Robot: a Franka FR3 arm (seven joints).
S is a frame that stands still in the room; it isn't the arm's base.
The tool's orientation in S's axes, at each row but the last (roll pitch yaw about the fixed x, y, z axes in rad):
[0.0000 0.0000 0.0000]
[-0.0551 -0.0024 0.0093]
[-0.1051 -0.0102 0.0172]
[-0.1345 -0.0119 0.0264]
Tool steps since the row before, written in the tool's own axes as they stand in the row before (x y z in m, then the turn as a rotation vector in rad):
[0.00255 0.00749 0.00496 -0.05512 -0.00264 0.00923]
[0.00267 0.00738 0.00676 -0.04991 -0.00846 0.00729]
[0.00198 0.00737 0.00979 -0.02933 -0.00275 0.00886]
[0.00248 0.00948 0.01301 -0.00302 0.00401 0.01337]
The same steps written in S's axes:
[0.00255 0.00749 0.00496 -0.05512 -0.00264 0.00923]
[0.00258 0.00777 0.00635 -0.04985 -0.00851 0.00763]
[0.00174 0.00839 0.00898 -0.02939 -0.00231 0.00880]
[0.00205 0.01120 0.01165 -0.00332 0.00568 0.01267]

